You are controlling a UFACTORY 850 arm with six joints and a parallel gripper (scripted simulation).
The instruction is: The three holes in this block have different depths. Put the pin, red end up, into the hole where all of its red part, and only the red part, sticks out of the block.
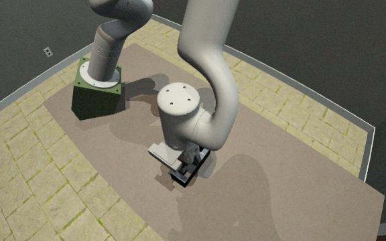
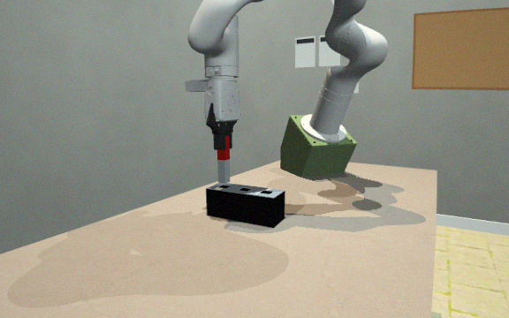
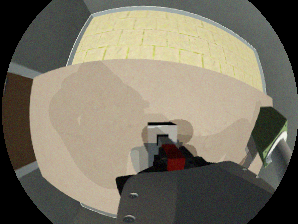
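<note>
My gripper is now 2 cm above the pin. The rest, counted from my hand: black block 2 cm behind, 6 cm to the left, 15 cm below.
</note>
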